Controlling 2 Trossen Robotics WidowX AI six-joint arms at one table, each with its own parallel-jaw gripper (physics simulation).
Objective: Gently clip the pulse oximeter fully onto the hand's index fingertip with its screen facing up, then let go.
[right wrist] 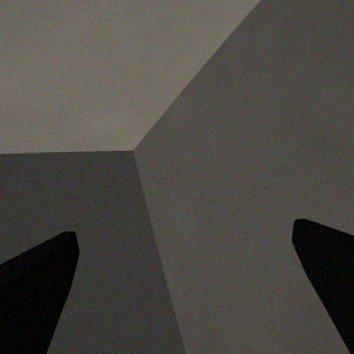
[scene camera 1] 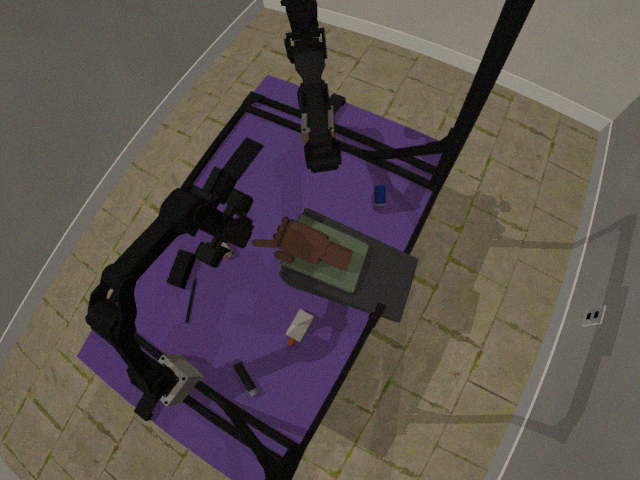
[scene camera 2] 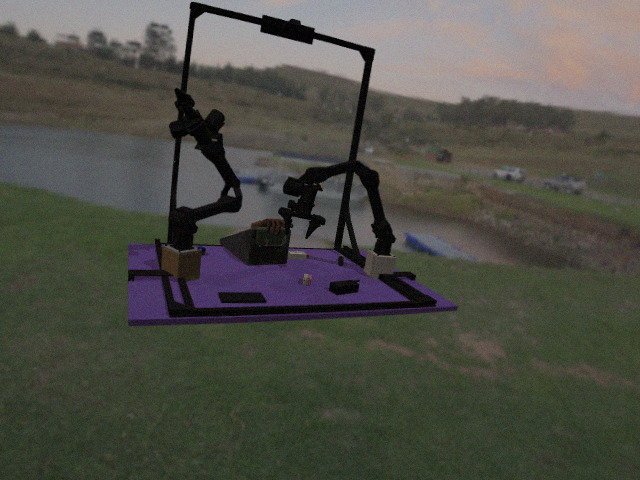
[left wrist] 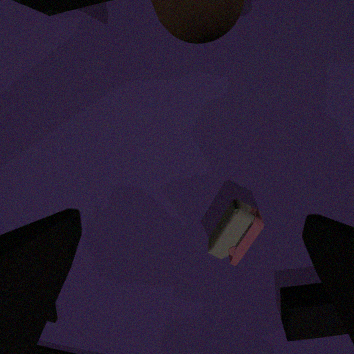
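Pixels of known places: left gripper, fingertip midpoint: (scene camera 2: 296, 236) (left wrist: 194, 223); right gripper, fingertip midpoint: (right wrist: 186, 236) (scene camera 2: 179, 95); left arm's base at its link origin: (scene camera 1: 164, 380) (scene camera 2: 382, 253); right arm's base at its link origin: (scene camera 2: 182, 247).
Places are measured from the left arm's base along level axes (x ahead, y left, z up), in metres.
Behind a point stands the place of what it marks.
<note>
The pulse oximeter (scene camera 1: 227, 253) @[x 0.375, y 0.115, z -0.074 m] (scene camera 2: 307, 279) @[x 0.387, y 0.165, z -0.079 m] (left wrist: 235, 234) @[x 0.382, y 0.134, z -0.074 m], pale grey and pink, lies on the purple mat, apparently on its side; the arm partly covers it in scene camera 1. The brown hand (scene camera 1: 305, 241) @[x 0.510, y -0.101, z 0.084 m] (scene camera 2: 267, 225) @[x 0.530, y -0.022, z 0.078 m] rests on a green pad on a dark grey wedge, its index finger (scene camera 1: 264, 242) (left wrist: 197, 20) sticking out to the left in scene camera 1. My left gripper (scene camera 1: 225, 228) (scene camera 2: 298, 232) @[x 0.426, y 0.061, z 0.061 m] (left wrist: 194, 223) @[x 0.426, y 0.061, z 0.061 m] is open and empty, above the oximeter, which shows between its fingers but right of centre in the left wrist view. My right gripper (scene camera 2: 176, 109) (right wrist: 186, 236) @[x 0.917, y 0.210, z 0.524 m] is open and empty, raised high, facing walls.
A black block (scene camera 1: 180, 268) @[x 0.250, y 0.207, z -0.072 m] (scene camera 2: 343, 287) @[x 0.267, y 0.245, z -0.076 m] (left wrist: 315, 312) @[x 0.277, y 0.206, z -0.070 m] and a thin dark stick (scene camera 1: 191, 302) @[x 0.191, y 0.120, z -0.098 m] lie near the oximeter. A flat black slab (scene camera 1: 246, 155) @[x 0.671, y 0.304, z -0.098 m] (scene camera 2: 241, 297) @[x 0.660, y 0.320, z -0.097 m], a white box (scene camera 1: 299, 325) @[x 0.338, y -0.186, z -0.077 m] with an orange end, a dark cylinder (scene camera 1: 244, 377) @[x 0.131, y -0.151, z -0.080 m] and a blue item (scene camera 1: 379, 194) @[x 0.785, y -0.148, z -0.073 m] lie farther off.
</note>
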